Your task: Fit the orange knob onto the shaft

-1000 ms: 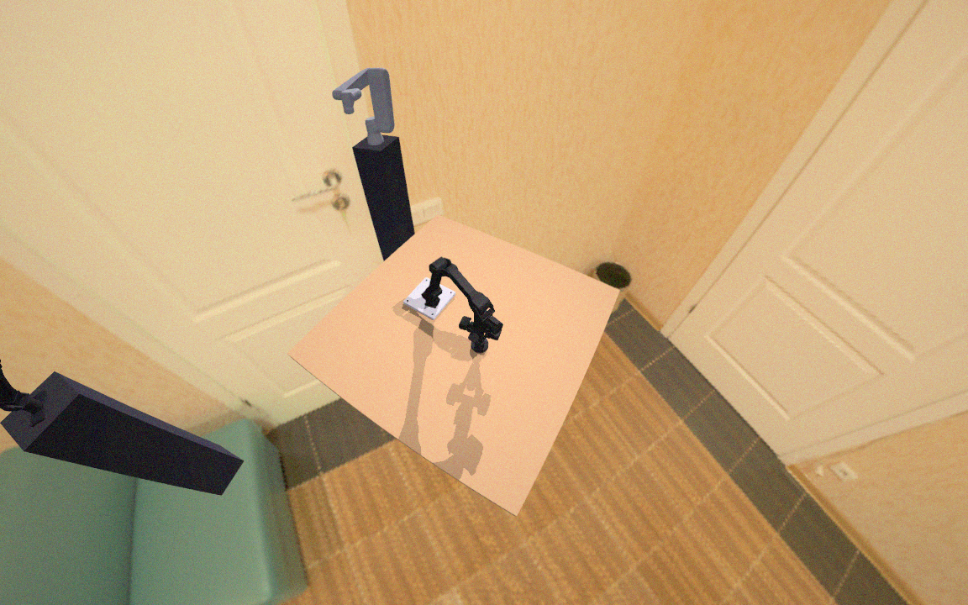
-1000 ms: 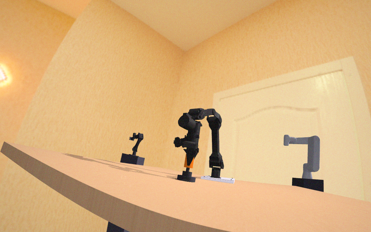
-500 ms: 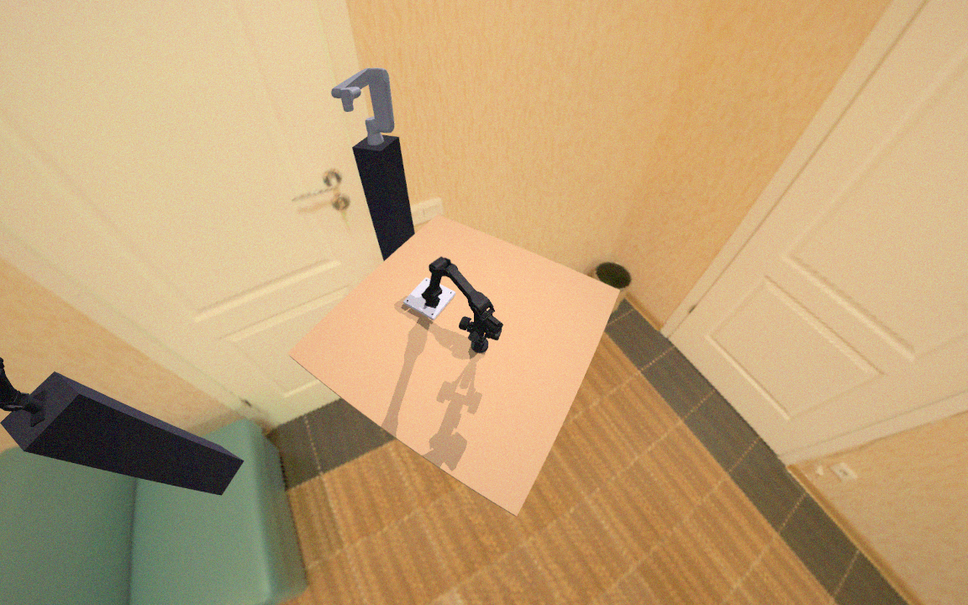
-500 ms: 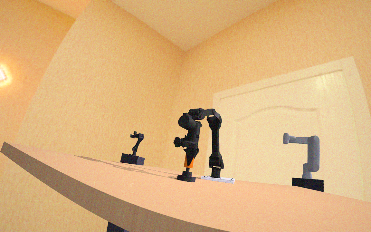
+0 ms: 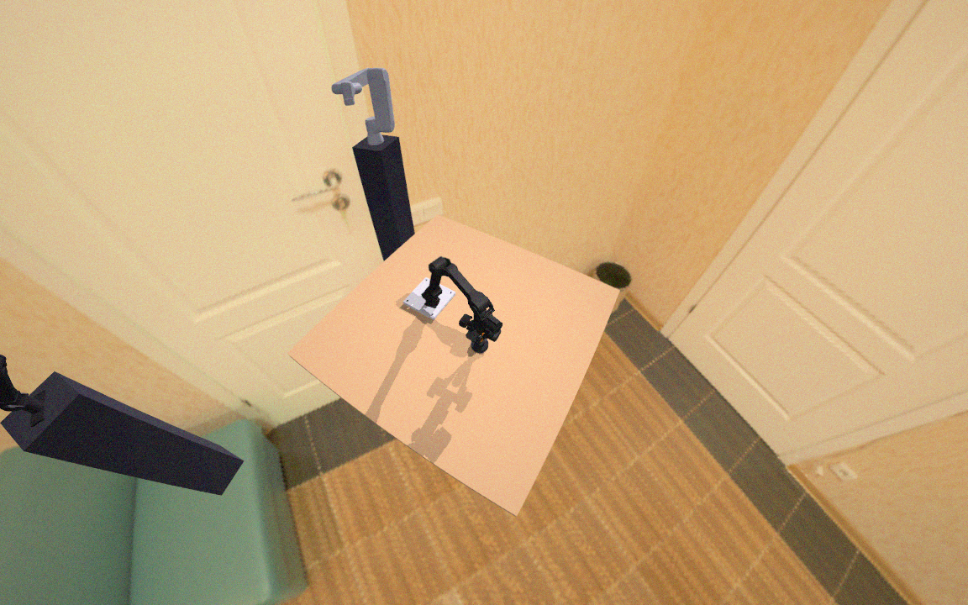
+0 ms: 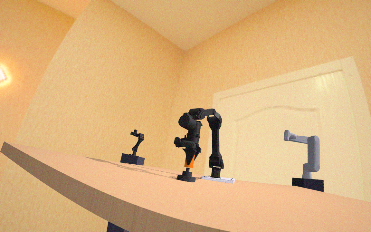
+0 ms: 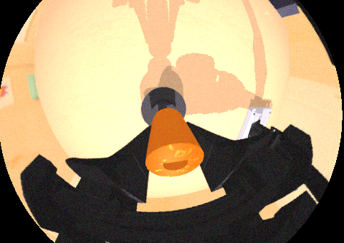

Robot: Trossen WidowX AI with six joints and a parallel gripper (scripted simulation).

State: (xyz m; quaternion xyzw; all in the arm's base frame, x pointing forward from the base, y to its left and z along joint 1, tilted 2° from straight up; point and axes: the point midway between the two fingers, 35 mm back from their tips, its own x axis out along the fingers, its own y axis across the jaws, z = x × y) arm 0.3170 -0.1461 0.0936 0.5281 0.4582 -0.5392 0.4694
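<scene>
The orange knob lies 2 cm above my gripper tip. Round my gripper tip: round pedestal (4 cm below).
</scene>
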